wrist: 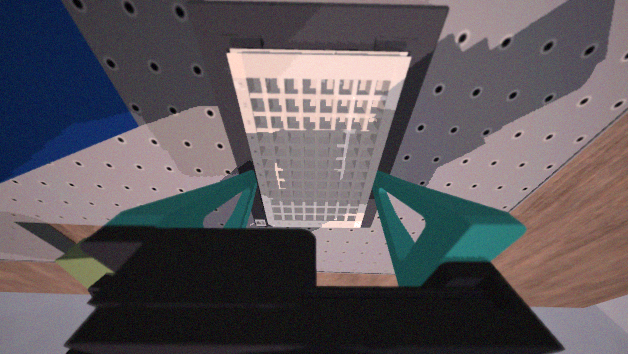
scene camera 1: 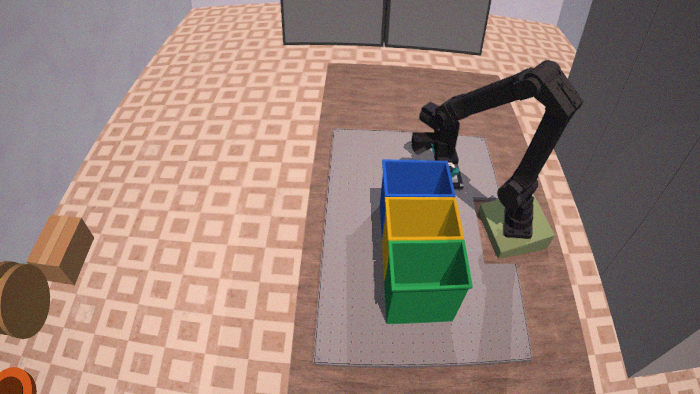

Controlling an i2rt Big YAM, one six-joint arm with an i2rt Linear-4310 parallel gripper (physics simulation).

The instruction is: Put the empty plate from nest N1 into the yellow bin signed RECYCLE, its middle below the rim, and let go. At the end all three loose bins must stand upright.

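Seen in the pictures: gripper, fingertip midpoint: [wrist: 314,177]; arm's base, origin of the base link: [scene camera 1: 518,221].
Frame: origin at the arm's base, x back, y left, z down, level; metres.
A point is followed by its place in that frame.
The white gridded plate [wrist: 311,142] @(x -0.290, y -0.151, z 0.013 m) lies in its dark nest [wrist: 417,65] @(x -0.342, y -0.195, z 0.025 m) in the wrist view; the nest's small label is hard to read. My gripper [wrist: 314,177] @(x -0.256, y -0.163, z 0.025 m) is open, its teal fingers on either side of the plate's near part, with nothing held. In the scene view the gripper is low behind the right side of the blue bin, its fingertips partly hidden. The yellow bin [scene camera 1: 425,220] @(x -0.284, y 0.117, z -0.061 m) stands upright between the blue bin [scene camera 1: 417,179] @(x -0.325, y -0.010, z -0.077 m) and the green bin [scene camera 1: 422,305] @(x -0.252, y 0.367, z -0.058 m), which also stand upright. Any sign on the yellow bin does not show.
The three bins stand in a close row on the grey perforated board [scene camera 1: 345,300] @(x -0.439, y 0.343, z 0.037 m). The blue bin's side [wrist: 45,85] @(x -0.286, y -0.022, z 0.007 m) shows at the left of the wrist view. The arm's green base block [scene camera 1: 525,245] @(x 0.025, y 0.081, z 0.005 m) is to the right of the bins.
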